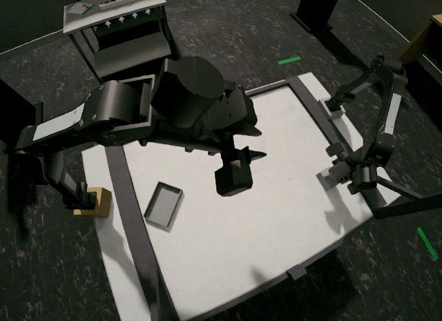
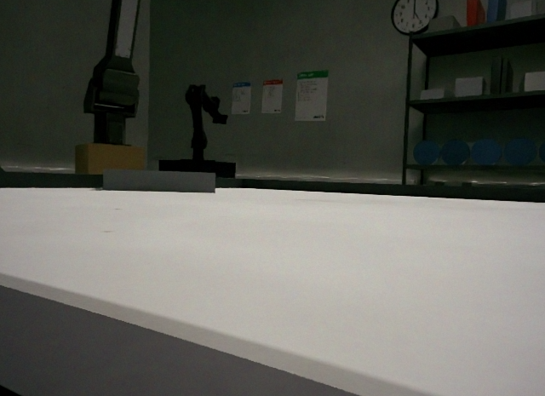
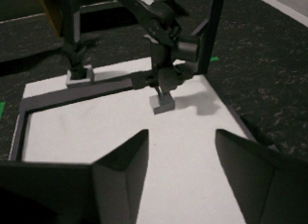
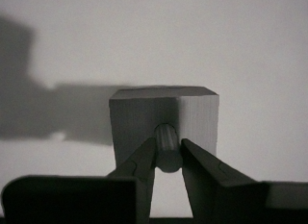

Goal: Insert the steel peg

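Right now the steel peg is 5 cm below my right hand. From my right hand the other things lie so: shallow grey tray 18 cm ahead, 63 cm to the left, 9 cm below; then grey block 7 cm below.
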